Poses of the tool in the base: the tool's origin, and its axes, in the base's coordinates. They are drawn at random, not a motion.
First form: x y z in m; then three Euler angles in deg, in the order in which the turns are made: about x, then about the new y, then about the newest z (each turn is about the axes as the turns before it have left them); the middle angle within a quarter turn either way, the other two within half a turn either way.
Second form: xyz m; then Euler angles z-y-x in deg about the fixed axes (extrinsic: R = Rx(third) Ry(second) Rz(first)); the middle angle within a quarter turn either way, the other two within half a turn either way. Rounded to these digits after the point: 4 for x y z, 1 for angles.
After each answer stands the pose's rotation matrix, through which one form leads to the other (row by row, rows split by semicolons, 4 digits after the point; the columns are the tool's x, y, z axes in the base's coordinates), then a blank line. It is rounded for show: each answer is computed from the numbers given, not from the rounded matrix.
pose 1, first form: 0.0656 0.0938 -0.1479 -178.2 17.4 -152.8
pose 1, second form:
0.0656 0.0938 -0.1479 -152.8 17.4 -178.2
-0.8487 0.4362 0.2990; 0.4652 0.8847 0.0300; -0.2515 0.1646 -0.9538

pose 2, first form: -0.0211 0.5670 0.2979 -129.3 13.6 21.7
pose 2, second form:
-0.0211 0.5670 0.2979 21.7 13.6 -129.3
0.9031 -0.3594 0.2351; -0.4033 -0.5212 0.7521; -0.1477 -0.7741 -0.6156

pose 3, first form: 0.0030 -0.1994 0.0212 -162.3 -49.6 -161.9
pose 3, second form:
0.0030 -0.1994 0.0212 -161.9 -49.6 -162.3
-0.6160 0.2014 -0.7615; 0.0759 0.9775 0.1970; 0.7840 0.0636 -0.6174

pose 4, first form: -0.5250 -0.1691 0.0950 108.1 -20.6 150.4
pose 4, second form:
-0.5250 -0.1691 0.0950 150.4 -20.6 108.1
-0.8139 -0.4624 -0.3518; 0.1373 0.4353 -0.8897; 0.5645 -0.7725 -0.2908

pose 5, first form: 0.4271 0.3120 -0.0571 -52.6 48.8 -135.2
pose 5, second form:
0.4271 0.3120 -0.0571 -135.2 48.8 -52.6
-0.4674 0.4641 0.7524; -0.0038 -0.8522 0.5233; 0.8840 0.2417 0.4001

